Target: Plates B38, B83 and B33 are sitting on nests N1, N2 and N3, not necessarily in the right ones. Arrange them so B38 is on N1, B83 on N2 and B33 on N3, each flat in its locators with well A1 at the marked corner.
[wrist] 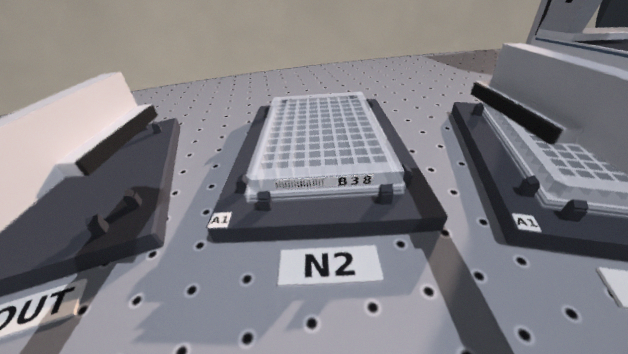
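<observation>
A plate B38 [324,146] is in the scene, along with a nest N2 [418,210] and an out nest [52,241]. The gripper [311,77] is there too.
</observation>
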